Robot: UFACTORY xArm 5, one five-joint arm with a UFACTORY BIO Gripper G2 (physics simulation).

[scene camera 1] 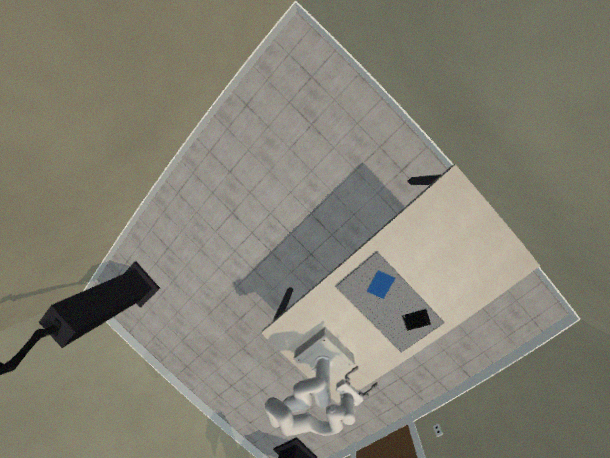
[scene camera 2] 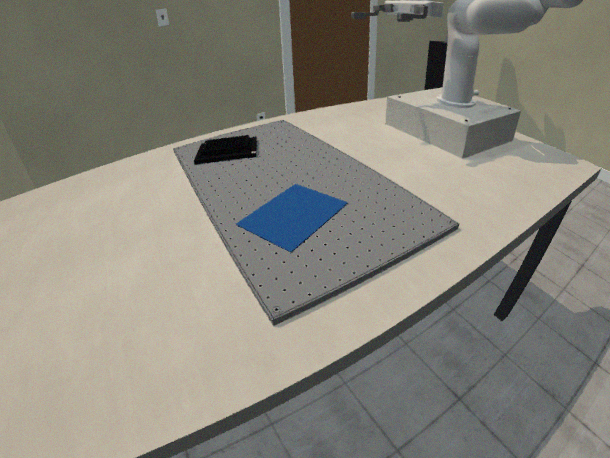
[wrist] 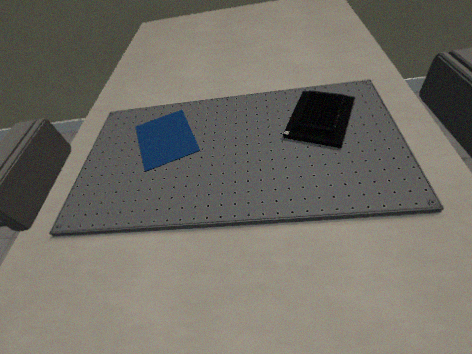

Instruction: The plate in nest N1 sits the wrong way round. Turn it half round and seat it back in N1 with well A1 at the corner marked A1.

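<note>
A black plate in its black nest [scene camera 1: 416, 319] [scene camera 2: 227, 147] [wrist: 320, 117] sits at one end of the grey perforated board [scene camera 1: 377, 314] [scene camera 2: 380, 225] [wrist: 240, 190]. Plate and nest are so dark that I cannot tell their edges apart well. A small white mark [scene camera 2: 254, 152] [wrist: 286, 133] shows at one corner of the black stack. Well A1 and the lettering cannot be read. My gripper [scene camera 1: 366, 376] [scene camera 2: 378, 16] [wrist: 245, 135] is open and empty, high up beside the arm's base and well away from the board. Its two fingers show at the sides of the wrist view.
A flat blue rectangle [scene camera 1: 381, 284] [scene camera 2: 294, 216] [wrist: 167, 140] lies askew on the board, apart from the nest. The board lies on a pale table [scene camera 1: 465, 225] [scene camera 2: 100, 300] [wrist: 235, 290]. The arm's box-shaped base [scene camera 1: 322, 345] [scene camera 2: 450, 122] stands at one end of the table.
</note>
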